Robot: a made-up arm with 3 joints. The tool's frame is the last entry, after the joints. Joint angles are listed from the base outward. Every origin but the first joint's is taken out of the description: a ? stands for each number. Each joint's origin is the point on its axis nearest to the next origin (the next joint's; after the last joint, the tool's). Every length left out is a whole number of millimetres.
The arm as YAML. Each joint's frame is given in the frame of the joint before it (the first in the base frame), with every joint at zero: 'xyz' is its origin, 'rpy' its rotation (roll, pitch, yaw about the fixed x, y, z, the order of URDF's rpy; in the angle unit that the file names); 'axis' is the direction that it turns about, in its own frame. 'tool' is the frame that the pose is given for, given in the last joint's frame.
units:
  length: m
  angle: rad
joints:
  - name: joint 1
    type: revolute
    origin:
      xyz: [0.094, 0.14, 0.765]
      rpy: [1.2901, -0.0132, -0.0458]
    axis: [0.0, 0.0, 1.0]
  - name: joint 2
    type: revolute
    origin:
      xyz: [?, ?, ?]
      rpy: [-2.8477, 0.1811, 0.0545]
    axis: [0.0, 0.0, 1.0]
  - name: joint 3
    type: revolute
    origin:
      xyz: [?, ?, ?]
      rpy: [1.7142, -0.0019, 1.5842]
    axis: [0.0, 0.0, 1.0]
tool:
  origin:
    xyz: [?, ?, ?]
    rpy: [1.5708, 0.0, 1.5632]
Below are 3 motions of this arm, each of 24 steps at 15 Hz.
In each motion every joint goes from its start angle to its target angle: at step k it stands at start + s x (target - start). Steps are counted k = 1, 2, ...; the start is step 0. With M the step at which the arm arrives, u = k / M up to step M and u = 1 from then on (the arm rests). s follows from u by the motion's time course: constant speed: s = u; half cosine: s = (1 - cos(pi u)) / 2; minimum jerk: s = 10 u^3 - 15 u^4 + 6 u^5.
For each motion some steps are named. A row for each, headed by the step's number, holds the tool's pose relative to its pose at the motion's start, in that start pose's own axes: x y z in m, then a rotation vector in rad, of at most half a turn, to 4 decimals.
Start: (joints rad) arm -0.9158 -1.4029 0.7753
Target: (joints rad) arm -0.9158 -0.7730 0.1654
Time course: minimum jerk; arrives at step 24
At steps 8, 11, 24:
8: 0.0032 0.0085 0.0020 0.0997 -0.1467 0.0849
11: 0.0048 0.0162 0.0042 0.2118 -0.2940 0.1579
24: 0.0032 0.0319 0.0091 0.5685 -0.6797 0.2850

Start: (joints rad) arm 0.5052 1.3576 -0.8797
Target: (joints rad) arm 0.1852 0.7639 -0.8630
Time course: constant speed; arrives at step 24
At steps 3, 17, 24:
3: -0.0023 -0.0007 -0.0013 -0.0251 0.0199 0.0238
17: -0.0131 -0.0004 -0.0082 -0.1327 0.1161 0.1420
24: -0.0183 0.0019 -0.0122 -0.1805 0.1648 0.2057

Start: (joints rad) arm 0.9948 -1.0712 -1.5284
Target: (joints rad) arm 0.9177 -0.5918 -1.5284
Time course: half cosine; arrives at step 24
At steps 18, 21, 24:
18: -0.0266 0.0104 -0.0035 0.0385 -0.0737 -0.4643
21: -0.0297 0.0127 -0.0040 0.0437 -0.0824 -0.5233
24: -0.0307 0.0135 -0.0042 0.0455 -0.0854 -0.5440

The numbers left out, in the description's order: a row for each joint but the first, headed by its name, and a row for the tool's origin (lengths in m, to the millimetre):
joint 2: -0.049 0.108 0.0
joint 3: -0.065 -0.046 0.0
tool: 0.018 0.05 0.0

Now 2 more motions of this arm.
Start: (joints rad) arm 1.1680 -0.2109 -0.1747
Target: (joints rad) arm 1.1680 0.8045 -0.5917
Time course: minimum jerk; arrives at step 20
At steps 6, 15, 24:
6: -0.0026 0.0034 -0.0061 0.1602 -0.0915 -0.0349
15: -0.0145 0.0262 -0.0294 0.8490 -0.4780 -0.3266
24: -0.0162 0.0306 -0.0320 0.9411 -0.5260 -0.3856

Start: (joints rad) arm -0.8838 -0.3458 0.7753
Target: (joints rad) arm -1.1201 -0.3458 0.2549
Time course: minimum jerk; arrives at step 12
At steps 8, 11, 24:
8: -0.0006 0.0339 0.0154 0.1169 -0.4208 0.1470
11: -0.0028 0.0417 0.0189 0.1575 -0.5290 0.1777
24: -0.0028 0.0419 0.0190 0.1586 -0.5317 0.1784

